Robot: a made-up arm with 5 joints.
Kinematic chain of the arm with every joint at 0, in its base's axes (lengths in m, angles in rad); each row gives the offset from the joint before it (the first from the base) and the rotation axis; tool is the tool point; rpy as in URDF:
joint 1: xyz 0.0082 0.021 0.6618 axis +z
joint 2: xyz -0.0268 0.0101 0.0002 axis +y
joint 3: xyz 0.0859 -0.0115 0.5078 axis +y
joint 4: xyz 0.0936 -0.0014 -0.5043 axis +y
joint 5: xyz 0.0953 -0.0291 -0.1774 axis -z
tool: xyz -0.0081 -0.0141 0.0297 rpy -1.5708 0 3.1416
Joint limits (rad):
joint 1: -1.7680..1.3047
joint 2: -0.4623..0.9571
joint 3: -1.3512..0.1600
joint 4: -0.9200..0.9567
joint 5: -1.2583..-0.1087
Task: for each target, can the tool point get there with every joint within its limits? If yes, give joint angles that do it. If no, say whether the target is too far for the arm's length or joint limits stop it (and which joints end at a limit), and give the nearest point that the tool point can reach.
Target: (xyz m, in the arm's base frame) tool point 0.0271 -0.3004 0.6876
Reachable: yes | joints -1.3646 -0.3043 0.0017 -0.4964 -0.8398
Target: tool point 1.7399 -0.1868 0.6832
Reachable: no: too far | nearest point 0.9307 -0.0897 0.6734 | short by 0.815 m
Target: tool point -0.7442 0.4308 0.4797
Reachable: no: joint limits stop it (at a limit: joint 2, joint 3, joint 4, joint 5) | nearest point -0.1333 0.0981 0.5572 | short by 0.700 m
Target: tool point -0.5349 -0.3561 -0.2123
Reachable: no: joint limits stop it (at a limit: joint 1, joint 2) | nearest point -0.1275 -0.4231 0.1915 | short by 0.578 m
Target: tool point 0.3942 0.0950 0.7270
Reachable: yes | joints 0.3038 -0.1672 -0.1271 -0.6882 -1.1715
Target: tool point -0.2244 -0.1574 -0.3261
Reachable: no: joint limits stop it (at a limit: joint 1, joint 2, joint 5) | nearest point -0.0966 -0.2793 0.2003 | short by 0.555 m
